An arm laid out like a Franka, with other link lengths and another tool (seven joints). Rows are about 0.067 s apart.
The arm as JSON. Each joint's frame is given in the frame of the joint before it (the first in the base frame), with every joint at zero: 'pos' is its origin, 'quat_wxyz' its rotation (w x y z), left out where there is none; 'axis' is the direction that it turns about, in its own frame. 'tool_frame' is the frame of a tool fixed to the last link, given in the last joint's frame.
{
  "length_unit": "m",
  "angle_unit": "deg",
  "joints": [
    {
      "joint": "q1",
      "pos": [
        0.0,
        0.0,
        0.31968
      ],
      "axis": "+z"
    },
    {
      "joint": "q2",
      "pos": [
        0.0,
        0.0,
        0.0
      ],
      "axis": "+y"
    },
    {
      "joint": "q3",
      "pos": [
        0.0,
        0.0,
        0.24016
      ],
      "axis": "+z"
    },
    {
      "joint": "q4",
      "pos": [
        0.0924,
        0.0,
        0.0
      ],
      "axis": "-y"
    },
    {
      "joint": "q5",
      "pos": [
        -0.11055,
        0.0,
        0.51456
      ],
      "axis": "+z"
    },
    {
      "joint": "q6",
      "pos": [
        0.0,
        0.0,
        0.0
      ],
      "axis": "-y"
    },
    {
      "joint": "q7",
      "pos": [
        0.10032,
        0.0,
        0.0
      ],
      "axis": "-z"
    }
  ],
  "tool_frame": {
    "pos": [
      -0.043,
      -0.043,
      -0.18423
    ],
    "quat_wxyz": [
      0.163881,
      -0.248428,
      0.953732,
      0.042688
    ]
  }
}
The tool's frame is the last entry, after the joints.
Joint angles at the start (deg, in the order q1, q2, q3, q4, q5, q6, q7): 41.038, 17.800, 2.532, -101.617, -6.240, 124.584, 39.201
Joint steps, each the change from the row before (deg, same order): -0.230, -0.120, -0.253, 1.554, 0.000, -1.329, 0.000; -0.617, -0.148, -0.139, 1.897, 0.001, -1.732, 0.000; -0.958, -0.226, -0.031, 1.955, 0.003, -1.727, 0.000; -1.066, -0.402, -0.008, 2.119, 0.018, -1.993, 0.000; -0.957, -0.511, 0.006, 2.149, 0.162, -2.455, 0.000; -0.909, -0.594, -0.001, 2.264, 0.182, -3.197, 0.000; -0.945, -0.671, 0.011, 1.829, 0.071, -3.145, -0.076; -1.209, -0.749, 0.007, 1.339, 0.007, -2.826, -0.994; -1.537, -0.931, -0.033, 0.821, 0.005, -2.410, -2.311; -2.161, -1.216, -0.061, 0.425, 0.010, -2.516, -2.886; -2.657, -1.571, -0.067, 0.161, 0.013, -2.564, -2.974; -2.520, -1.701, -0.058, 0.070, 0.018, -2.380, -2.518; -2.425, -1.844, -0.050, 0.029, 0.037, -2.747, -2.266; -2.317, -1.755, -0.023, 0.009, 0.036, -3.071, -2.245; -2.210, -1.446, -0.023, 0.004, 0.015, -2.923, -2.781
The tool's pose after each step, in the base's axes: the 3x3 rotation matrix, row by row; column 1 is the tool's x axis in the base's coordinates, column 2 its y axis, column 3 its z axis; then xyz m. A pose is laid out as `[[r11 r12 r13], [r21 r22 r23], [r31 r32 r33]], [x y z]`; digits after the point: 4 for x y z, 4 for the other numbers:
[[-0.7131 -0.5852 0.3861], [-0.5520 0.8081 0.2055], [-0.4323 -0.0666 -0.8993]], [0.5440 0.4809 0.2004]
[[-0.7194 -0.5718 0.3944], [-0.5396 0.8176 0.2011], [-0.4375 -0.0681 -0.8966]], [0.5546 0.4767 0.2193]
[[-0.7270 -0.5546 0.4048], [-0.5231 0.8293 0.1967], [-0.4448 -0.0687 -0.8930]], [0.5668 0.4698 0.2400]
[[-0.7349 -0.5353 0.4163], [-0.5044 0.8418 0.1920], [-0.4533 -0.0689 -0.8887]], [0.5792 0.4614 0.2646]
[[-0.7446 -0.5167 0.4225], [-0.4869 0.8535 0.1856], [-0.4565 -0.0675 -0.8871]], [0.5885 0.4526 0.2904]
[[-0.7576 -0.4980 0.4220], [-0.4715 0.8646 0.1737], [-0.4514 -0.0674 -0.8898]], [0.5950 0.4423 0.3178]
[[-0.7708 -0.4807 0.4180], [-0.4592 0.8741 0.1586], [-0.4416 -0.0697 -0.8945]], [0.5996 0.4298 0.3419]
[[-0.7788 -0.4740 0.4107], [-0.4574 0.8773 0.1452], [-0.4292 -0.0748 -0.9001]], [0.6054 0.4129 0.3624]
[[-0.7788 -0.4824 0.4011], [-0.4695 0.8722 0.1373], [-0.4161 -0.0814 -0.9057]], [0.6133 0.3906 0.3805]
[[-0.7809 -0.4897 0.3878], [-0.4813 0.8674 0.1264], [-0.3983 -0.0880 -0.9130]], [0.6232 0.3597 0.3981]
[[-0.7864 -0.4909 0.3750], [-0.4865 0.8662 0.1137], [-0.3807 -0.0930 -0.9200]], [0.6330 0.3222 0.4174]
[[-0.7932 -0.4874 0.3651], [-0.4860 0.8679 0.1028], [-0.3670 -0.0960 -0.9253]], [0.6393 0.2866 0.4372]
[[-0.8030 -0.4816 0.3511], [-0.4829 0.8710 0.0904], [-0.3493 -0.0970 -0.9320]], [0.6411 0.2516 0.4577]
[[-0.8143 -0.4778 0.3295], [-0.4811 0.8732 0.0772], [-0.3246 -0.0956 -0.9410]], [0.6392 0.2181 0.4764]
[[-0.8209 -0.4843 0.3026], [-0.4882 0.8701 0.0683], [-0.2963 -0.0917 -0.9507]], [0.6365 0.1862 0.4914]

